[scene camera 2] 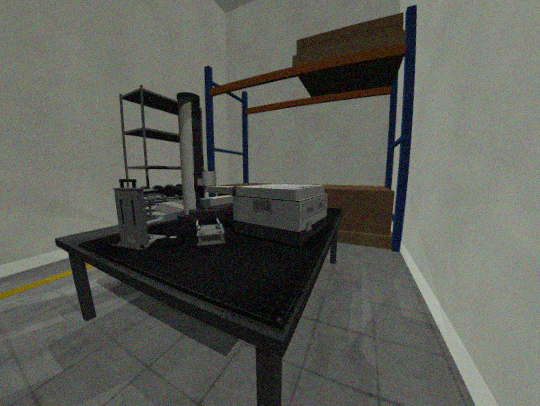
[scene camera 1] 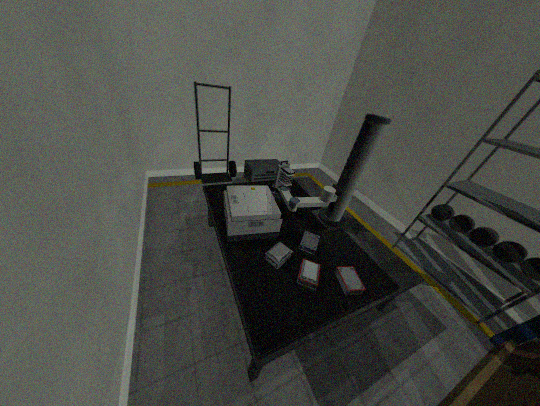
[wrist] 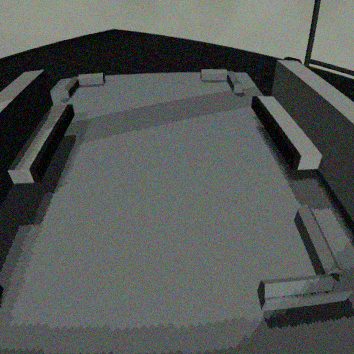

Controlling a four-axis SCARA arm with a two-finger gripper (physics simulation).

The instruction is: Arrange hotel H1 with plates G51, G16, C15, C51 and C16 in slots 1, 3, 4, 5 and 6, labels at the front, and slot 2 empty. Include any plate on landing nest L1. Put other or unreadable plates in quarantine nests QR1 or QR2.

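Where they show: gripper, fingertip midpoint: (scene camera 2: 208, 226) (wrist: 161, 84); arm's base at its link origin: (scene camera 1: 331, 217).
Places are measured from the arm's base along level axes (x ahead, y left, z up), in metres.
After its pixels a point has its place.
Note:
The hotel (scene camera 1: 285, 174) (scene camera 2: 131, 215) @[z 0.151, x 0.291, y -0.608 m] stands upright at the table's far end, with several level layers in scene camera 1. Plate labels and slots are too small to read. My gripper (scene camera 2: 210, 224) @[z 0.079, x 0.531, y -0.395 m] (wrist: 161, 84) @[z 0.079, x 0.531, y -0.395 m] is shut and empty. Its two finger pads stand over the left and right edges of a flat grey nest (scene camera 2: 211, 237) @[z 0.018, x 0.526, y -0.375 m] (wrist: 165, 220) @[z 0.063, x 0.490, y -0.355 m] with raised corner brackets; no plate shows on it. In scene camera 1, two red-edged nests (scene camera 1: 309, 273) @[z 0.077, x 0.604, y 0.472 m] (scene camera 1: 350, 279) @[z 0.063, x 0.360, y 0.586 m] and two grey nests (scene camera 1: 279, 254) @[z 0.077, x 0.721, y 0.288 m] (scene camera 1: 310, 242) @[z 0.062, x 0.438, y 0.248 m] lie nearer the front. What they hold is unclear.
A large white-grey boxy instrument (scene camera 1: 252, 212) @[z 0.259, x 0.842, y 0.043 m] (scene camera 2: 280, 207) @[z 0.179, x 0.858, y -0.300 m] stands on the black table (scene camera 1: 270, 320) @[z 0.013, x 0.920, y 0.608 m] (scene camera 2: 225, 285) @[z 0.013, x 0.839, y -0.660 m], beside the arm. The arm's column (scene camera 1: 355, 167) @[z 0.551, x 0.059, y 0.047 m] (scene camera 2: 188, 155) @[z 0.459, x 0.044, y -0.060 m] rises behind the nests. A grey box (scene camera 1: 261, 170) and a hand truck (scene camera 1: 213, 131) are at the far end.

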